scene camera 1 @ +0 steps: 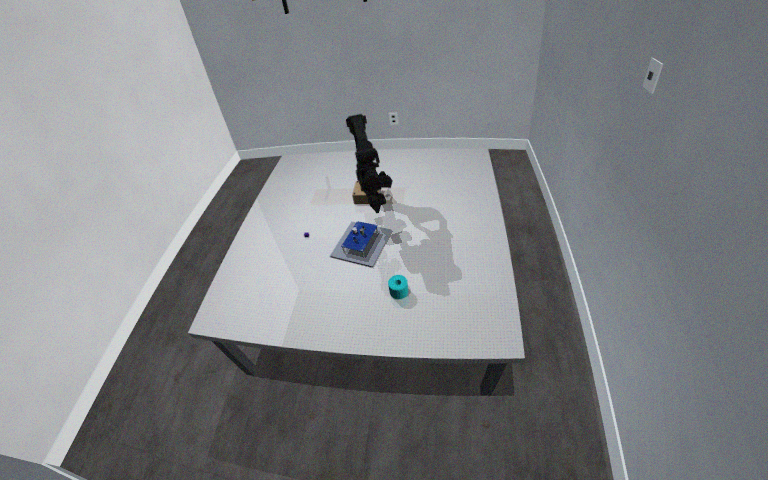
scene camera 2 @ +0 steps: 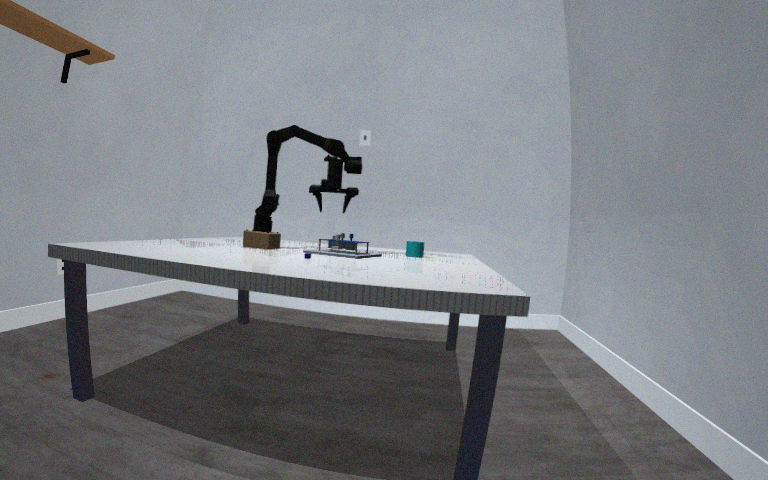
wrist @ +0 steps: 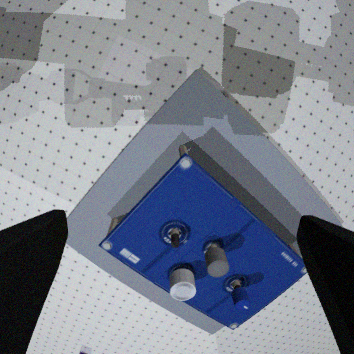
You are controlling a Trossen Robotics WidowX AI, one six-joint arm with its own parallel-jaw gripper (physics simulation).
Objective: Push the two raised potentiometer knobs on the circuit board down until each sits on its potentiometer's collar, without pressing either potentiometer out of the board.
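Frame: origin at the arm's base, x ahead, y left, z up, level; centimetres.
Where they show: gripper, fingertip midpoint: point(scene camera 2: 332, 212) point(wrist: 185, 226); arm's base, link origin: point(scene camera 2: 261, 231).
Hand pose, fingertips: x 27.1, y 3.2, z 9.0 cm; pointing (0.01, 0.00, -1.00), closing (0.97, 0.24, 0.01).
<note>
Each offset is from my fingertips to the top centre of the thing.
The blue circuit board point(scene camera 1: 353, 247) point(scene camera 2: 362, 242) point(wrist: 165, 197) stands on legs over a grey base plate point(scene camera 1: 365, 262) point(wrist: 200, 95). In the wrist view it bears a pale silver knob @(dy -9.8, dx +3.3, dz -7.9 cm) point(wrist: 182, 285), a grey knob @(dy -6.7, dx +5.0, dz -7.5 cm) point(wrist: 217, 262), a small blue knob @(dy -9.8, dx +8.3, dz -7.4 cm) point(wrist: 240, 298) and a bare dark shaft @(dy -6.1, dx +1.7, dz -8.6 cm) point(wrist: 175, 237). Metal shows beneath the grey and blue knobs; how far each knob stands above its collar is unclear. My gripper point(scene camera 1: 377, 210) point(scene camera 2: 332, 212) point(wrist: 185, 226) is open and empty, high above the board, its fingers spread to either side in the wrist view.
A teal cylinder @(dy +5.5, dx +33.5, dz -9.1 cm) point(scene camera 1: 398, 290) point(scene camera 2: 414, 249) with a hole in its top stands near the base plate. A tiny purple block @(dy -33.4, dx -3.9, dz -13.6 cm) point(scene camera 1: 306, 234) point(scene camera 2: 307, 255) lies on the table on the plate's other side. The arm rises by a brown block point(scene camera 1: 360, 199) point(scene camera 2: 261, 240).
</note>
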